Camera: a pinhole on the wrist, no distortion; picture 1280 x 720 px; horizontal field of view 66.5 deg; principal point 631.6 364.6 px. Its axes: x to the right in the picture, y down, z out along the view. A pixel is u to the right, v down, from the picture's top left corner.
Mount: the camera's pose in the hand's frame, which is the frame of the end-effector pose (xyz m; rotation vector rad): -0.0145 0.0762 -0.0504 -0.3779 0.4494 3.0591
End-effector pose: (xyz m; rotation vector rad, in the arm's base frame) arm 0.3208 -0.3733 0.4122 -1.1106 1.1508 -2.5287
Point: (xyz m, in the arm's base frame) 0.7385 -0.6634 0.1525
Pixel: 1026 169
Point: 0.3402 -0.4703 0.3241
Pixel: 514 114
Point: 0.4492 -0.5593 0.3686
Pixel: 504 385
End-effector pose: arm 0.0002 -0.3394 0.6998 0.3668 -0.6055 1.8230
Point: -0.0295 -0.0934 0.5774
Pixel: behind the camera
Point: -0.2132 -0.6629 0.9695
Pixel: 453 353
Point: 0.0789 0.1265 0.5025
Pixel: behind the camera
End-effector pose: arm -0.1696 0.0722 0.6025 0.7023 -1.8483 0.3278
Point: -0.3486 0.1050 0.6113
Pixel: 40 277
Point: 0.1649 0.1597 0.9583
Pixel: behind the camera
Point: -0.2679 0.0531 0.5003
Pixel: outside the picture
